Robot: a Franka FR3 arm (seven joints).
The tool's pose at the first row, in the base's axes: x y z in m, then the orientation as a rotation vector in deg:
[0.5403 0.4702 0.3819 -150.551 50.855 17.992]
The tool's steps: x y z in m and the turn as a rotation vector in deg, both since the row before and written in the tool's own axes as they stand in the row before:
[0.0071 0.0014 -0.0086 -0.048 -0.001 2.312]
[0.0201 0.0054 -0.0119 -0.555 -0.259 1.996]
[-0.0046 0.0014 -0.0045 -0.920 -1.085 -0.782]
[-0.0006 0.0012 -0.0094 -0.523 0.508 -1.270]
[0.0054 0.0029 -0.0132 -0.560 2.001 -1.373]
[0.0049 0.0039 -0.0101 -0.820 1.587 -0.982]
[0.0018 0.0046 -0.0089 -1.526 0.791 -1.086]
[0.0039 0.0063 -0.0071 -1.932 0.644 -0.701]
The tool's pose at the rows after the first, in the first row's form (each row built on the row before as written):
[0.5458 0.4619 0.3872 -149.724 53.953 18.609]
[0.5586 0.4419 0.3903 -149.323 56.577 19.754]
[0.5548 0.4419 0.3957 -149.994 55.237 21.474]
[0.5548 0.4377 0.4042 -151.165 53.716 20.814]
[0.5587 0.4276 0.4139 -153.007 52.499 18.210]
[0.5612 0.4184 0.4210 -154.739 51.684 16.345]
[0.5607 0.4110 0.4280 -156.837 50.542 15.866]
[0.5608 0.4018 0.4326 -159.105 49.908 15.859]

